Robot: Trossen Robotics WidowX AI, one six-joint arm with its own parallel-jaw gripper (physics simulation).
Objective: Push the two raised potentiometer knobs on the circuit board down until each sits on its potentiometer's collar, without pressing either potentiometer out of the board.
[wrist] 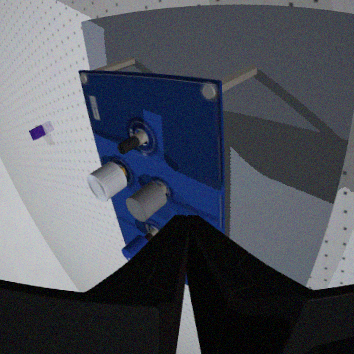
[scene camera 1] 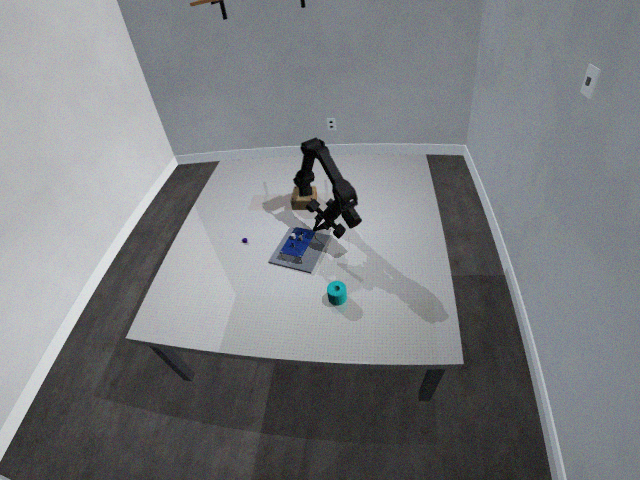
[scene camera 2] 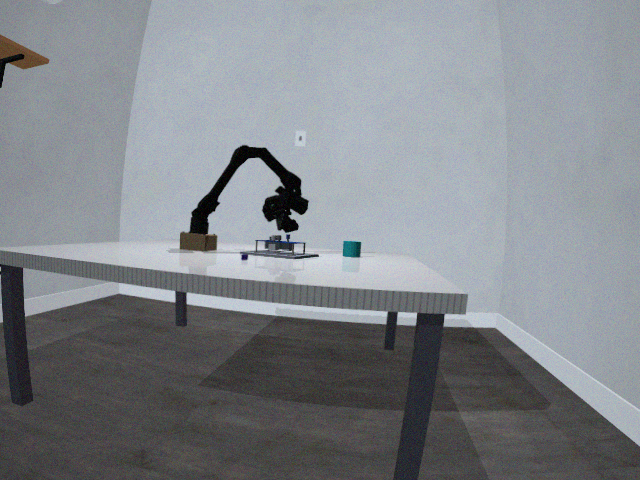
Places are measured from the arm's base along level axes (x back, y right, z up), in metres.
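Where they show: gripper, fingertip midpoint: [wrist: 185, 226] [scene camera 1: 313, 230] [scene camera 2: 279, 229]; arm's base, link origin: [scene camera 1: 305, 191] [scene camera 2: 198, 233].
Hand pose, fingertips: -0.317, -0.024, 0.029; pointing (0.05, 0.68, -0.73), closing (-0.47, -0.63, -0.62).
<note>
Things, the pixels of their top centre, and the offset from my fingertips, as dx, dy, dz. "*": a spot on its surface instead. Level surfaces: height alone.
- blue circuit board, surface spot: [scene camera 1: 290, 252] * -0.069, +0.106, -0.041
- white ribbed knob, top centre: [wrist: 96, 187] +0.012, +0.091, -0.019
- grey knob, top centre: [wrist: 135, 209] -0.004, +0.059, -0.019
- thin black knob, surface spot: [wrist: 130, 145] * +0.028, +0.051, -0.030
- blue knob, top centre: [wrist: 127, 255] -0.037, +0.091, -0.013
- teal cylinder, top centre: [scene camera 1: 336, 288] [scene camera 2: 352, 241] -0.290, -0.063, -0.031
- table, surface height: dz -0.090
- small purple cube, top centre: [wrist: 32, 134] [scene camera 2: 244, 254] [scene camera 1: 244, 239] +0.085, +0.326, -0.076
The blue circuit board [scene camera 1: 290, 252] [wrist: 192, 130] stands on posts above a grey base plate [scene camera 1: 317, 254] [wrist: 200, 37]. In the wrist view a white ribbed knob [wrist: 107, 181] and a grey knob [wrist: 146, 201] stand side by side, with some collar or shaft showing beneath each. A thin black knob [wrist: 130, 145] and a blue knob [wrist: 135, 246] stand tilted in that view on slim shafts; fingers partly cover the blue knob's surroundings. Seating depths are unclear. My gripper [scene camera 1: 314, 228] [wrist: 185, 226] is shut and empty, above the board's edge near the arm's side, apart from the knobs.
A teal cylinder [scene camera 1: 337, 293] [scene camera 2: 352, 249] stands on the table [scene camera 1: 248, 320] in front of the board. A small purple cube [scene camera 1: 245, 240] [scene camera 2: 244, 256] [wrist: 37, 132] lies to the board's left in scene camera 1. The arm stands on a wooden block [scene camera 1: 303, 201] [scene camera 2: 197, 241] behind the board.
</note>
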